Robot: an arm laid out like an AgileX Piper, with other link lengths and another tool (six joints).
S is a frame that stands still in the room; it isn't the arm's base.
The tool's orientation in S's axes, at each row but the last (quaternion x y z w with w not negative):
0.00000 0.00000 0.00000 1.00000
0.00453 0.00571 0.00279 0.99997
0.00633 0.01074 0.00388 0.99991
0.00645 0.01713 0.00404 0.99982
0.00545 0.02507 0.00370 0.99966
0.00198 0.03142 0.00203 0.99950
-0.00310 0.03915 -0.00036 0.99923
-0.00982 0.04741 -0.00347 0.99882
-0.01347 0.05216 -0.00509 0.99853
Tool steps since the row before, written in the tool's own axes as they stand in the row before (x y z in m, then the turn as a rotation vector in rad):
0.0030 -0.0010 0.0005 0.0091 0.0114 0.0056
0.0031 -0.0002 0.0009 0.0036 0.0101 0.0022
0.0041 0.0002 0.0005 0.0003 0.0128 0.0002
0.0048 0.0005 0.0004 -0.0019 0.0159 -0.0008
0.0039 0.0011 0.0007 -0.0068 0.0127 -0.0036
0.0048 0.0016 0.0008 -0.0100 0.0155 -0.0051
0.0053 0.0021 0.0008 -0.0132 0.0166 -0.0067
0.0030 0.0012 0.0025 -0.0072 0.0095 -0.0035
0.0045 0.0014 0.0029 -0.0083 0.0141 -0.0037
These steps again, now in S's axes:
0.0030 -0.0010 0.0005 0.0091 0.0114 0.0056
0.0031 -0.0002 0.0009 0.0036 0.0101 0.0023
0.0041 0.0002 0.0004 0.0002 0.0128 0.0004
0.0048 0.0005 0.0002 -0.0021 0.0159 -0.0005
0.0039 0.0011 0.0005 -0.0071 0.0127 -0.0031
0.0048 0.0016 0.0005 -0.0104 0.0155 -0.0044
0.0053 0.0021 0.0004 -0.0137 0.0166 -0.0057
0.0032 0.0012 0.0022 -0.0074 0.0095 -0.0030
0.0048 0.0014 0.0024 -0.0085 0.0141 -0.0032

